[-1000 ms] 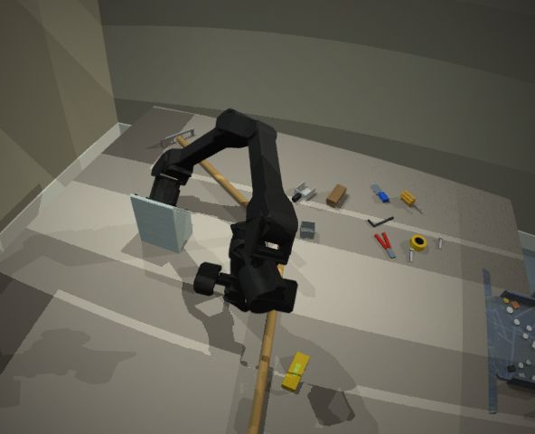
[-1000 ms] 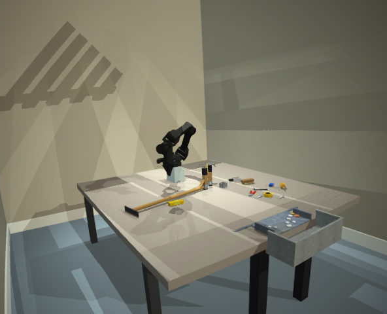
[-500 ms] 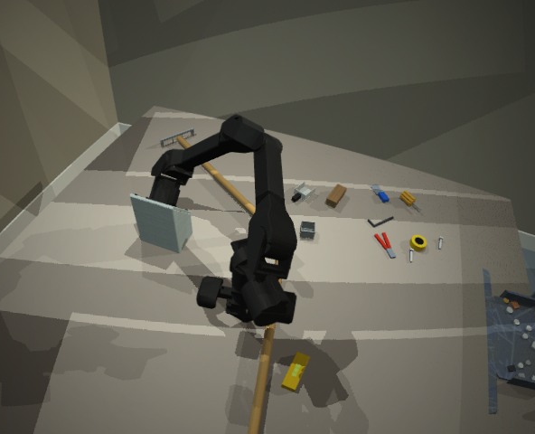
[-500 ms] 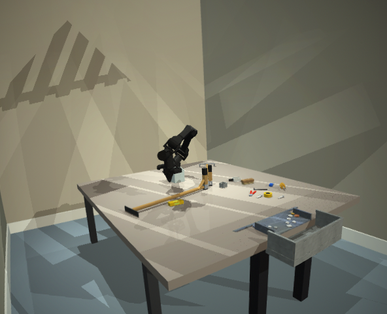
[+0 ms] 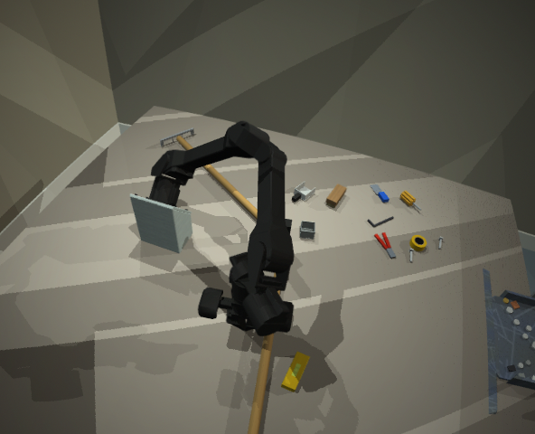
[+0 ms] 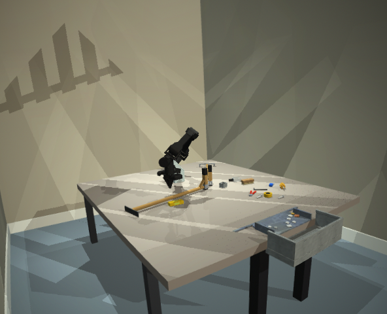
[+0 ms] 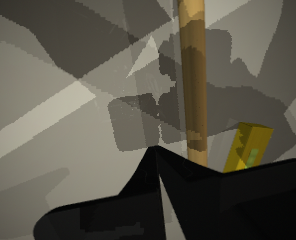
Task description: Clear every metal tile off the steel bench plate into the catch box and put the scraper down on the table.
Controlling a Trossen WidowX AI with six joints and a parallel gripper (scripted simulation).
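My gripper tip is now 6 cm short of the long scraper and 2 cm to the left of it. From my gripper tip the other things lie so: small grey box: 5 cm ahead, 38 cm to the left, 5 cm below; yellow spirit level: 14 cm ahead, 4 cm to the right, 4 cm below; rake: 28 cm behind, 49 cm to the left.
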